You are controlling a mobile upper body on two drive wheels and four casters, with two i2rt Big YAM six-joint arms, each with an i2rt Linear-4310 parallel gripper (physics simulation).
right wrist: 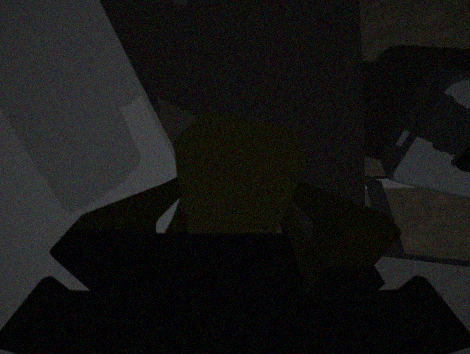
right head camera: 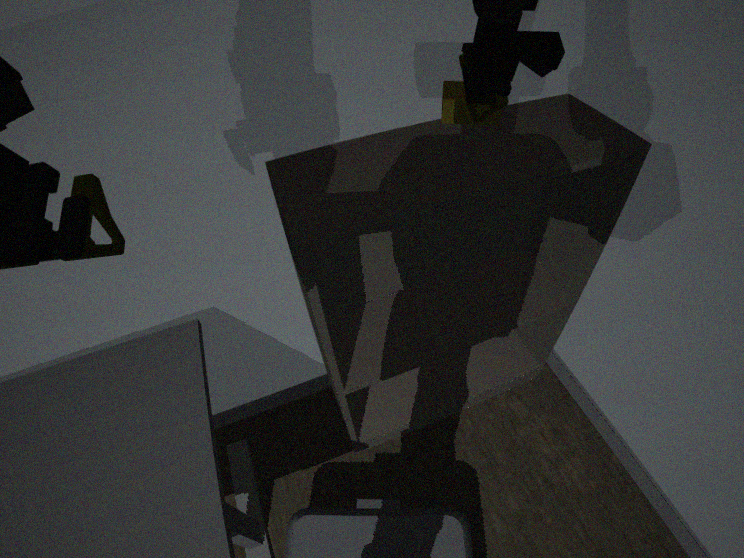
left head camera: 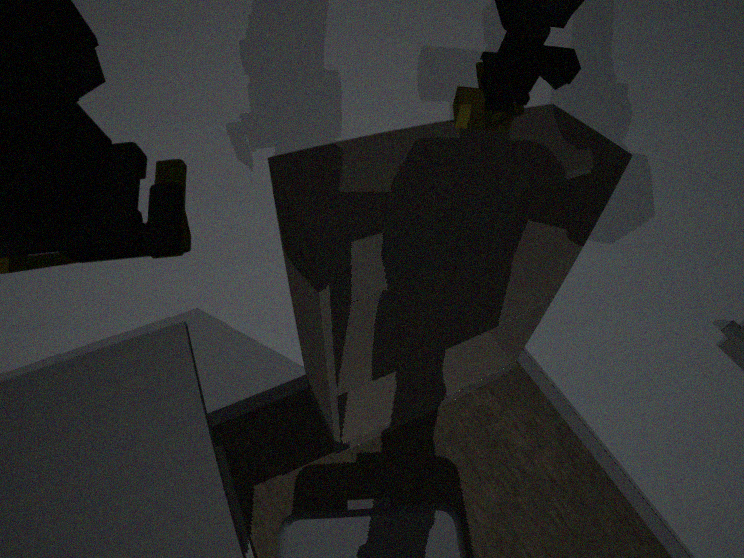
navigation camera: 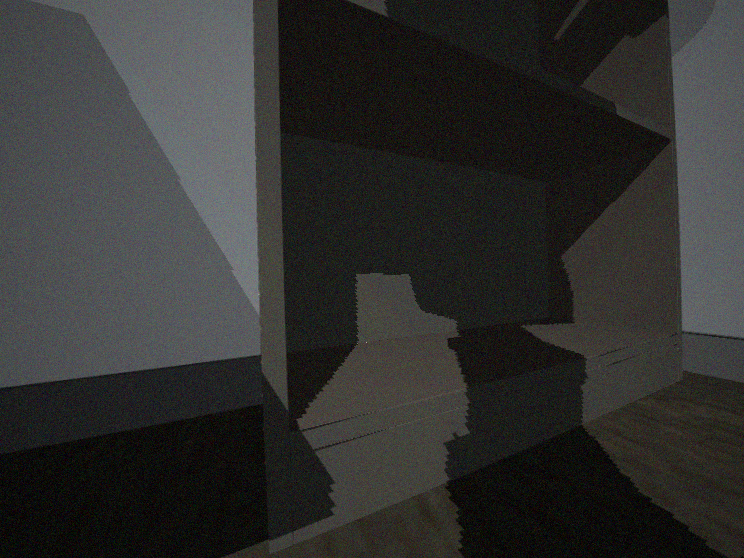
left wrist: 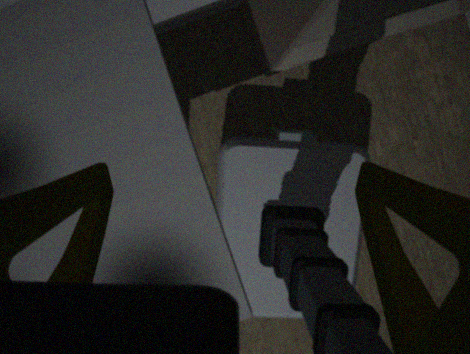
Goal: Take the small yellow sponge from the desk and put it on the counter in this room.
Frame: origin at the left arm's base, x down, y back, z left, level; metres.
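Seen in the pictures: left gripper, fingertip midpoint: [right head camera: 79, 252] [left head camera: 132, 249] [left wrist: 234, 176]; right gripper, fingertip midpoint: [right wrist: 234, 177] [right head camera: 475, 107] [left head camera: 486, 113].
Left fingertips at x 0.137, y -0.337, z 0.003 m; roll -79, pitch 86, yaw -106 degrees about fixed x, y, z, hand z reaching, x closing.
A point is followed by its place in that frame.
The small yellow sponge [left head camera: 467, 106] {x 0.210, y -0.755, z -0.396 m} [right head camera: 451, 103] {x 0.212, y -0.749, z -0.395 m} [right wrist: 240, 165] {x 0.205, y -0.767, z -0.477 m} is held between the fingers of my right gripper [left head camera: 489, 117] {x 0.235, y -0.784, z -0.444 m} [right head camera: 477, 112] {x 0.235, y -0.784, z -0.444 m} [right wrist: 234, 177] {x 0.235, y -0.784, z -0.444 m}. It is raised in front of the tall shelf unit, in the upper right of both head views. My left gripper [left wrist: 234, 176] {x 0.137, y -0.337, z 0.003 m} is wide open, with no object between its fingers; in the head views it hangs at the far left. A large pale flat top [left head camera: 102, 444] {x 0.690, y -0.363, z 0.323 m} [right head camera: 102, 444] {x 0.689, y -0.331, z 0.342 m} [left wrist: 100, 100] {x 0.690, y -0.395, z 0.259 m} lies at the lower left of the head views. I cannot tell whether it is the desk or the counter.
The tall brown shelf unit [left head camera: 546, 264] {x 0.795, y -0.916, z -0.828 m} [right head camera: 564, 264] {x 0.814, y -0.931, z -0.821 m} [navigation camera: 270, 210] {x 1.122, y -0.564, z -0.139 m} stands ahead against the wall [left head camera: 673, 288] {x 0.626, y -0.661, z -1.050 m}. Wooden floor [left head camera: 510, 456] {x 1.410, y -0.501, z -0.782 m} [left wrist: 420, 95] {x 1.410, y -0.538, z -0.774 m} [navigation camera: 691, 432] {x 1.410, y -0.687, z -0.669 m} shows in front of it. A white rounded body [left head camera: 324, 534] {x 1.150, y -0.256, z -0.096 m} [left wrist: 250, 200] {x 1.150, y -0.118, z -0.079 m} is beside the pale top. The scene is dim, with heavy shadows.
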